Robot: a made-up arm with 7 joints. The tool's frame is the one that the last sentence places.
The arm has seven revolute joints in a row. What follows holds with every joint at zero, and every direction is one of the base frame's. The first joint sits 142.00 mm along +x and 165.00 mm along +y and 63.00 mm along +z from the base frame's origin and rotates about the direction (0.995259, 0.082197, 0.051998). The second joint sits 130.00 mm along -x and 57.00 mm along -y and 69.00 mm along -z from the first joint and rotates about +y. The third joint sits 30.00 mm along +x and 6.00 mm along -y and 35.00 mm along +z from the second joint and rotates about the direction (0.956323, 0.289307, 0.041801). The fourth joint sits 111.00 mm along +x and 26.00 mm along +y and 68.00 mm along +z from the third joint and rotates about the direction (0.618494, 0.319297, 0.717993). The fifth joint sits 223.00 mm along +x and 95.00 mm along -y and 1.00 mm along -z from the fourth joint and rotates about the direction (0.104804, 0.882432, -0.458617). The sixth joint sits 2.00 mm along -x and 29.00 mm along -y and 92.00 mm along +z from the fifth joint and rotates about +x. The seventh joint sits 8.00 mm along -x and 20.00 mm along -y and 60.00 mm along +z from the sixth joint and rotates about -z. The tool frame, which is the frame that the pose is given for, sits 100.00 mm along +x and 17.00 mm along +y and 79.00 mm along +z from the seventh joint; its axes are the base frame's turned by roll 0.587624, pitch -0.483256 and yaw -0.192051 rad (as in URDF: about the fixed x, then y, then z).
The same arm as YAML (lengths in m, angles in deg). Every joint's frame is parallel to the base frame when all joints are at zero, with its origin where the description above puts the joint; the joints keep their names.
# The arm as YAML. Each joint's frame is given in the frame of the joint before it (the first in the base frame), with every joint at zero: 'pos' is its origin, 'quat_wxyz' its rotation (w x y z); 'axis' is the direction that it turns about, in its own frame. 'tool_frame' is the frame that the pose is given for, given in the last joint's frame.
length_unit: m
angle_unit: deg
joints:
  - joint: joint 1
    pos: [0.142, 0.165, 0.063]
    quat_wxyz: [1.0, 0.0, 0.0, 0.0]
    axis: [0.995259, 0.082197, 0.051998]
  - joint: joint 2
    pos: [-0.13, -0.057, -0.069]
    quat_wxyz: [1.0, 0.0, 0.0, 0.0]
    axis: "+y"
  - joint: joint 3
    pos: [0.03, -0.006, 0.035]
    quat_wxyz: [1.0, 0.0, 0.0, 0.0]
    axis: [0.956323, 0.289307, 0.041801]
  - joint: joint 4
    pos: [0.111, 0.026, 0.068]
    quat_wxyz: [1.0, 0.0, 0.0, 0.0]
    axis: [0.618494, 0.319297, 0.717993]
  - joint: joint 5
    pos: [0.223, -0.095, -0.001]
    quat_wxyz: [1.0, 0.0, 0.0, 0.0]
    axis: [0.104804, 0.882432, -0.458617]
  - joint: joint 6
    pos: [-0.002, -0.029, 0.092]
    quat_wxyz: [1.0, 0.0, 0.0, 0.0]
    axis: "+x"
  - joint: joint 7
    pos: [-0.008, -0.02, 0.06]
    quat_wxyz: [1.0, 0.0, 0.0, 0.0]
    axis: "-z"
tool_frame:
  pos: [0.1, 0.017, 0.079]
  quat_wxyz: [0.931704, 0.257936, -0.254934, -0.020125]

